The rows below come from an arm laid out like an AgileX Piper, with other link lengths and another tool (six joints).
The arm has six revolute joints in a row. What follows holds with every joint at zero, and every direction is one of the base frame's.
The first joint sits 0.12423 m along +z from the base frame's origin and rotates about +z.
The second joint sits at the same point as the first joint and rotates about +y.
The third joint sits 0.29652 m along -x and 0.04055 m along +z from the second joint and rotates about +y.
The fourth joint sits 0.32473 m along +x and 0.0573 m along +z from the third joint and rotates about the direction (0.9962, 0, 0.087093).
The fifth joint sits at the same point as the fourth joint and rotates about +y.
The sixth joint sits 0.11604 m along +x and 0.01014 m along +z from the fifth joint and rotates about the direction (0.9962, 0, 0.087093).
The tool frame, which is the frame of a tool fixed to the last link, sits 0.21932 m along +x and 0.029 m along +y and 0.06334 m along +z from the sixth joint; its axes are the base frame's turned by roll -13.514, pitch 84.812 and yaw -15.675 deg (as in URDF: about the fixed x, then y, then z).
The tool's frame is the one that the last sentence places.
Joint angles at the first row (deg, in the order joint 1, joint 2, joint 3, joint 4, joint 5, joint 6):
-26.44, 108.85, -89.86, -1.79, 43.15, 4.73
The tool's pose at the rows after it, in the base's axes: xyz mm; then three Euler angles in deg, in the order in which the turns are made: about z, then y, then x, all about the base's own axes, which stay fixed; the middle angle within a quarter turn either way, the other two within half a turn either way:
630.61 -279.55 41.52 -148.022 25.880 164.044
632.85 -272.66 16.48 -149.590 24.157 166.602
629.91 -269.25 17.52 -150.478 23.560 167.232
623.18 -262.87 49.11 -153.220 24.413 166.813
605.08 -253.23 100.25 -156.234 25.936 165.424
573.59 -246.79 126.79 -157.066 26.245 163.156
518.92 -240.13 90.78 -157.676 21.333 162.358
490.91 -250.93 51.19 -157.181 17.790 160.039
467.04 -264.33 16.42 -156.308 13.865 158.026
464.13 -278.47 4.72 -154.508 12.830 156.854
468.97 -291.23 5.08 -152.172 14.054 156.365
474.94 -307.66 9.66 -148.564 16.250 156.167
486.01 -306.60 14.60 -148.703 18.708 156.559
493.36 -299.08 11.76 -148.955 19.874 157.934
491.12 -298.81 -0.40 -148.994 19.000 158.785
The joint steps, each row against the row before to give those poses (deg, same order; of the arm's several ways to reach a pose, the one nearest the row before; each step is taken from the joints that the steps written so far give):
0.05, 4.81, -2.15, 2.55, 0.07, -2.41
0.00, 3.16, -1.90, 1.62, 1.43, -1.57
0.00, -0.12, -0.50, 0.23, 1.45, -0.75
0.00, -3.46, 0.00, 0.00, 2.63, -2.83
0.00, -6.69, 1.49, -0.57, 3.38, -3.15
0.00, -7.57, 5.89, -2.04, 0.44, -0.60
0.00, -6.13, 11.14, -4.04, -1.08, 1.85
0.00, -0.92, 6.92, -5.26, -3.79, 3.75
0.00, 0.90, 4.19, -5.59, -2.13, 5.04
-0.59, 1.60, 0.38, -2.30, -1.54, 3.02
-1.44, 0.66, 0.00, 0.49, -2.40, 0.65
-2.42, 0.40, 0.00, 2.38, -3.19, -0.43
-0.64, 0.07, 0.00, 2.82, -2.22, -2.89
0.00, 0.50, 0.00, 2.79, -0.89, -2.03
-0.21, 1.25, 0.00, 0.34, -0.11, -0.06

